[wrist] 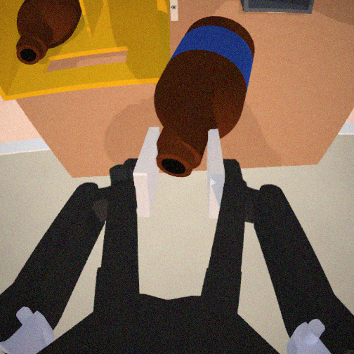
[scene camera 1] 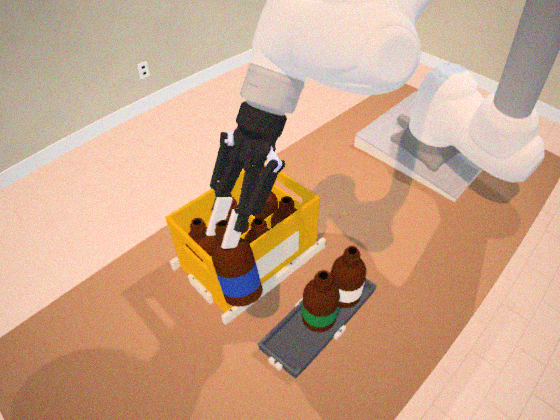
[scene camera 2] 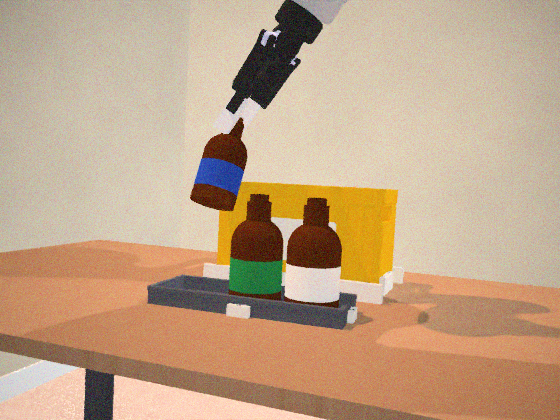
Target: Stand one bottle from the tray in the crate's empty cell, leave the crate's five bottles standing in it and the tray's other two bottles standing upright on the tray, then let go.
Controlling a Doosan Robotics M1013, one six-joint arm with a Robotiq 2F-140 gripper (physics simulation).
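Where they show: gripper, fingertip midpoint: (scene camera 1: 220, 240) (scene camera 2: 225, 133); arm's base at its link origin: (scene camera 1: 428, 144).
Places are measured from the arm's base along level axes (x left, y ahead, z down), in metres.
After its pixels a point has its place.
My gripper (scene camera 1: 226, 227) {z -0.220, x 0.107, y 0.786 m} (scene camera 2: 237, 119) (wrist: 183, 144) is shut on the neck of the blue-banded brown bottle (scene camera 1: 237, 272) {z -0.184, x 0.156, y 0.788 m} (scene camera 2: 218, 172) {z -0.152, x 0.164, y 0.758 m} (wrist: 202, 90). The bottle hangs tilted in the air near one end of the yellow crate (scene camera 1: 309, 220) {z -0.088, x 0.074, y 0.555 m} (scene camera 2: 367, 235) {z -0.066, x 0.072, y 0.537 m} (wrist: 145, 70), its base about level with the crate's rim in scene camera 2. Brown bottles stand in the crate; the gripper and held bottle hide part of the inside, and the empty cell cannot be made out. The green-banded bottle (scene camera 1: 320, 305) {z -0.071, x 0.245, y 0.670 m} (scene camera 2: 256, 250) {z -0.050, x 0.254, y 0.629 m} and the white-banded bottle (scene camera 1: 349, 275) {z -0.079, x 0.232, y 0.583 m} (scene camera 2: 314, 250) {z -0.058, x 0.246, y 0.548 m} stand upright on the grey tray (scene camera 1: 295, 350) {z 0.031, x 0.252, y 0.736 m} (scene camera 2: 195, 300) {z 0.023, x 0.286, y 0.701 m} (wrist: 277, 6).
White blocks (scene camera 1: 200, 288) {z 0.007, x 0.016, y 0.816 m} (scene camera 2: 215, 270) {z 0.016, x 0.110, y 0.792 m} sit along the crate's foot. Small white blocks (scene camera 1: 275, 363) {z 0.021, x 0.254, y 0.788 m} (scene camera 2: 238, 310) {z 0.027, x 0.282, y 0.635 m} sit against the tray. The arm's base plate (scene camera 1: 380, 145) {z -0.004, x -0.085, y 0.135 m} is at the back right of the brown table (scene camera 1: 165, 370) {z 0.036, x 0.128, y 0.975 m} (scene camera 2: 125, 335) {z 0.036, x 0.426, y 0.692 m}.
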